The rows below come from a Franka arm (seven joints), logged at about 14 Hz.
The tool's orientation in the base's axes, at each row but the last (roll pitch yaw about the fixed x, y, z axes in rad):
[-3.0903, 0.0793, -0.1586]
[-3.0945, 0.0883, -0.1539]
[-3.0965, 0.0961, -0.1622]
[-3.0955, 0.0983, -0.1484]
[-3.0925, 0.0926, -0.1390]
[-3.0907, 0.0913, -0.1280]
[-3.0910, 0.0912, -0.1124]
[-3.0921, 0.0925, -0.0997]
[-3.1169, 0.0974, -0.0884]
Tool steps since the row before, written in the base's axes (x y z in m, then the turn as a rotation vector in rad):
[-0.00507, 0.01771, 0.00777, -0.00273, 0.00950, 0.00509]
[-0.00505, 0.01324, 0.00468, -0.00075, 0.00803, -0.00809]
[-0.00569, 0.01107, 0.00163, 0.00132, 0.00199, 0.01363]
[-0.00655, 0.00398, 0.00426, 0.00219, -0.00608, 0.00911]
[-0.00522, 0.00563, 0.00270, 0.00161, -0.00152, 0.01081]
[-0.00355, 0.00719, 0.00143, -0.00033, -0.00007, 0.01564]
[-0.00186, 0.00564, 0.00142, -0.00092, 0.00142, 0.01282]
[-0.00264, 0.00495, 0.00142, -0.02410, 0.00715, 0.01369]
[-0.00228, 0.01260, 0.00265, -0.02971, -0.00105, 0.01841]
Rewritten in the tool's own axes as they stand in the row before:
[-0.00839, -0.01703, -0.00626, -0.00459, -0.00918, -0.00428]
[-0.00741, -0.01249, -0.00346, -0.00125, -0.00742, 0.00859]
[-0.00753, -0.01004, -0.00046, -0.00033, -0.00279, -0.01355]
[-0.00745, -0.00313, -0.00341, 0.00216, 0.00525, -0.00962]
[-0.00617, -0.00495, -0.00190, 0.00080, 0.00074, -0.01098]
[-0.00455, -0.00672, -0.00068, -0.00174, -0.00068, -0.01553]
[-0.00260, -0.00545, -0.00091, -0.00224, -0.00195, -0.01259]
[-0.00324, -0.00471, -0.00089, -0.02585, -0.00527, -0.01110]
[-0.00363, -0.01240, -0.00200, -0.03115, 0.00329, -0.01554]

